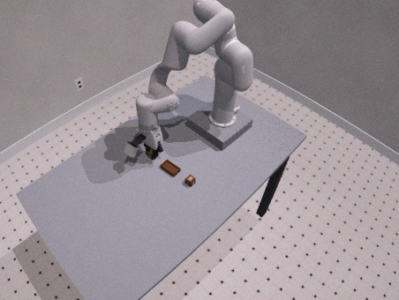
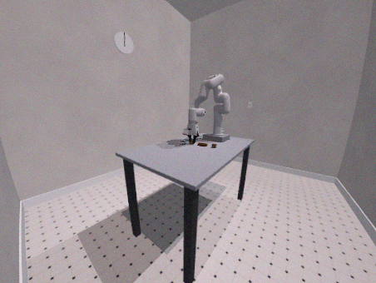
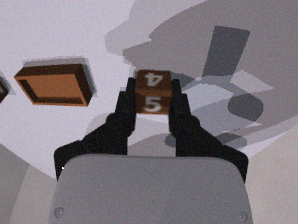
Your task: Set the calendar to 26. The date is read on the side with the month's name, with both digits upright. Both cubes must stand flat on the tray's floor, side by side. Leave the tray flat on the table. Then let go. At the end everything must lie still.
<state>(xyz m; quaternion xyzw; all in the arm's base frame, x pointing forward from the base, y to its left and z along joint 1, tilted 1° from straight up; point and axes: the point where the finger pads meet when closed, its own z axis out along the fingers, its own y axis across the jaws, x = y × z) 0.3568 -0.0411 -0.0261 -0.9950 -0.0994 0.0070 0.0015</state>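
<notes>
Right now my hand is 2 cm past the brown wooden tray, 10 cm to the right of it and 2 cm above it. Also, from my hand: brown cube: 4 cm behind, 21 cm to the left, 2 cm below.
</notes>
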